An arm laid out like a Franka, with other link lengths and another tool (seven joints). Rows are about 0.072 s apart.
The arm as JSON. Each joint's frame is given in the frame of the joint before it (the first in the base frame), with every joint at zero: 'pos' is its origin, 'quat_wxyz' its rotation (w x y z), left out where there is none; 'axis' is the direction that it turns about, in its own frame. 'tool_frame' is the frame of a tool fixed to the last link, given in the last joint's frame.
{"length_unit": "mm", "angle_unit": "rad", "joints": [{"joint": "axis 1", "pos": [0.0, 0.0, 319.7], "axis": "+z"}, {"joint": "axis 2", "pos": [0.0, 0.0, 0.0], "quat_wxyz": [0.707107, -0.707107, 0.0, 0.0], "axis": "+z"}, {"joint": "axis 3", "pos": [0.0, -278.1, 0.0], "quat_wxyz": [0.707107, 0.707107, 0.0, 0.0], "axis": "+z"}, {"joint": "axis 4", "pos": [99.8, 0.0, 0.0], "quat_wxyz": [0.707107, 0.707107, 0.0, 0.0], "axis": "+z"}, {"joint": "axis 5", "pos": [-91.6, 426.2, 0.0], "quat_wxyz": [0.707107, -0.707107, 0.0, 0.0], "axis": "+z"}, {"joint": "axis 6", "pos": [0.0, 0.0, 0.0], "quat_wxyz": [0.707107, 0.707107, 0.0, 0.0], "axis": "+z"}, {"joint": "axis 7", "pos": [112.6, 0.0, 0.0], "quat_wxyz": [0.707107, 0.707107, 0.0, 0.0], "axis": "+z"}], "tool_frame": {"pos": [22.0, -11.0, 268.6], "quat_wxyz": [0.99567, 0.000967, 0.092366, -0.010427]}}
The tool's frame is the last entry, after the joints.
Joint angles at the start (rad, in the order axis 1, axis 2, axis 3, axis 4, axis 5, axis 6, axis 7):
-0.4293 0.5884 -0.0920 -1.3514 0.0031 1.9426 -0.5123
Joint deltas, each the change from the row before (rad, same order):
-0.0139 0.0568 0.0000 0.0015 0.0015 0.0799 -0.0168
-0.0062 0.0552 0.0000 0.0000 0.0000 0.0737 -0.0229
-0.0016 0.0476 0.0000 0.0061 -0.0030 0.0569 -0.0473
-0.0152 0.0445 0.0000 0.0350 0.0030 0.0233 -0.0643
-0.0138 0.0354 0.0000 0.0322 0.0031 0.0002 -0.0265
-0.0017 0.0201 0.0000 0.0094 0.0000 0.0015 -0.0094
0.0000 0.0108 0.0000 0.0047 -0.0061 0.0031 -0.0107
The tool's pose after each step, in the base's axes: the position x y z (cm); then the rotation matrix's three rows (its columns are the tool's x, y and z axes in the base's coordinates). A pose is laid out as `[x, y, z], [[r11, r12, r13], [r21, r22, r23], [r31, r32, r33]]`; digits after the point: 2 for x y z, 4 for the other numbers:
[70.68, -38.93, 12.57], [[0.9824, 0.0321, 0.1842], [0.0424, -0.9977, -0.0521], [0.1821, 0.0589, -0.9815]]
[71.07, -39.74, 9.10], [[0.9789, 0.0518, 0.1977], [0.0650, -0.9960, -0.0608], [0.1937, 0.0724, -0.9784]]
[71.41, -40.09, 6.34], [[0.9730, 0.1016, 0.2073], [0.1171, -0.9911, -0.0640], [0.1990, 0.0865, -0.9762]]
[71.47, -41.35, 4.96], [[0.9645, 0.1514, 0.2165], [0.1684, -0.9838, -0.0621], [0.2036, 0.0964, -0.9743]]
[71.17, -42.35, 3.82], [[0.9631, 0.1648, 0.2127], [0.1809, -0.9818, -0.0584], [0.1992, 0.0947, -0.9754]]
[70.95, -42.36, 2.70], [[0.9634, 0.1739, 0.2041], [0.1883, -0.9807, -0.0533], [0.1909, 0.0898, -0.9775]]
[70.83, -42.39, 2.10], [[0.9618, 0.1885, 0.1983], [0.2028, -0.9777, -0.0539], [0.1837, 0.0921, -0.9787]]

